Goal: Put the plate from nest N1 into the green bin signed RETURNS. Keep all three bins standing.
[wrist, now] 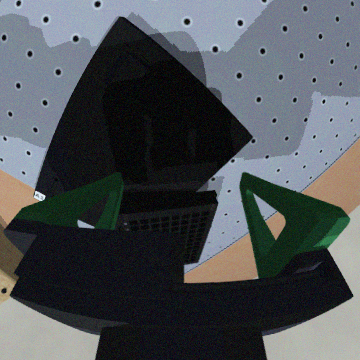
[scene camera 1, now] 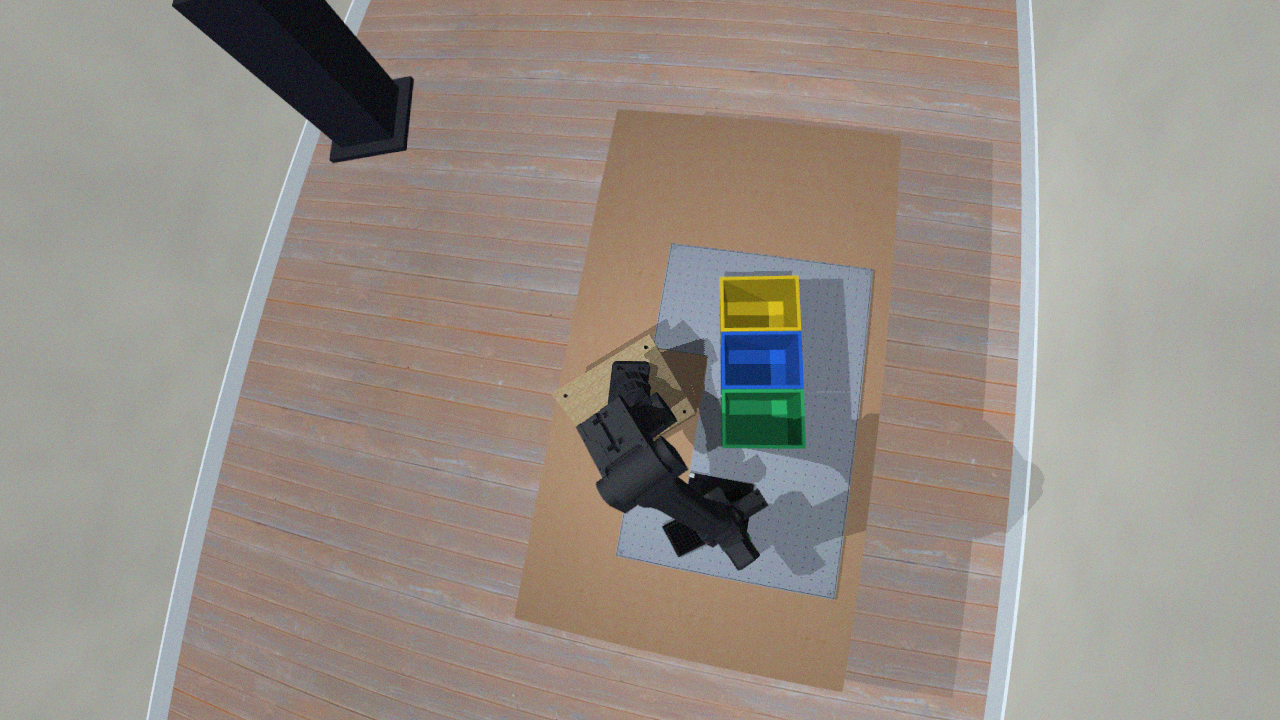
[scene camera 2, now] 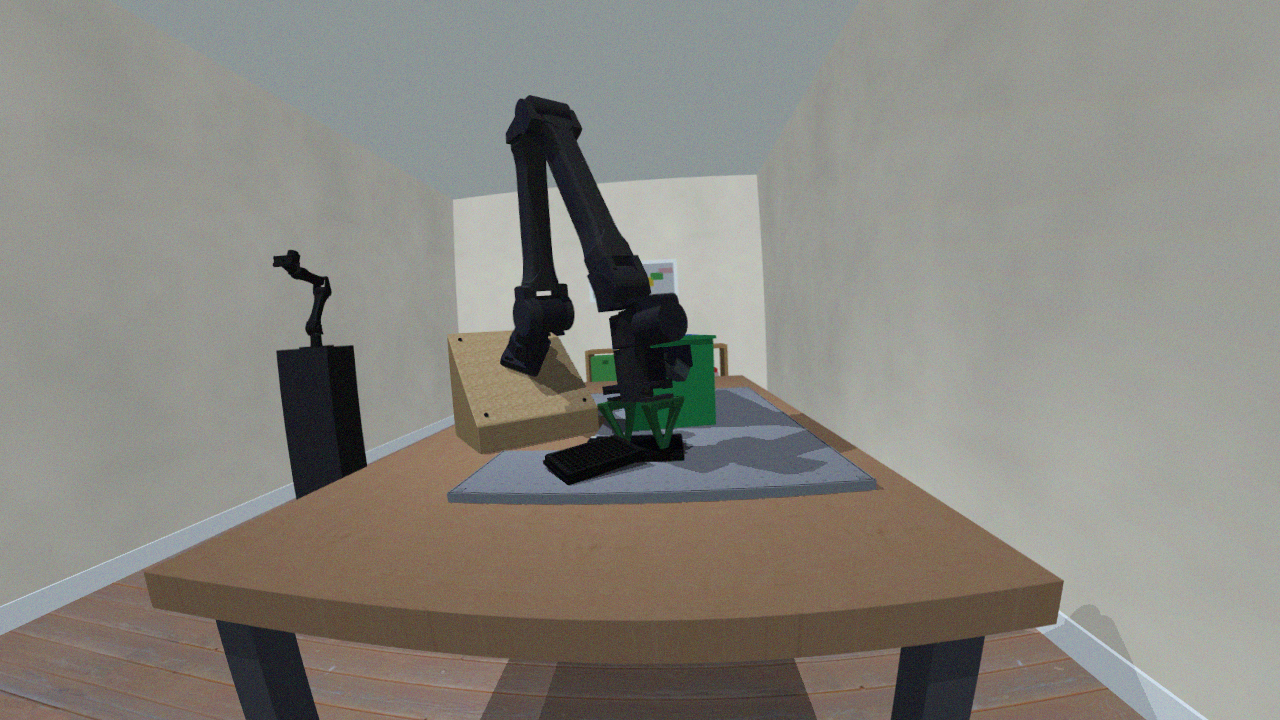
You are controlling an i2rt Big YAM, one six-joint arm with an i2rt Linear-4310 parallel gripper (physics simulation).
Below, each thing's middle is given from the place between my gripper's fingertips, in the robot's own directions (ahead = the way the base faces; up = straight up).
Right now my hand is 4 cm to the right of the black nest (scene camera 1: 730,488), 1 cm past it and 1 cm above it. Round my hand: blue bin (scene camera 1: 761,359) (37 cm to the left, 10 cm ahead, 7 cm above); black plate (scene camera 2: 581,462) (8 cm behind, 3 cm to the right); green bin (scene camera 1: 750,418) (23 cm to the left, 9 cm ahead, 7 cm above).
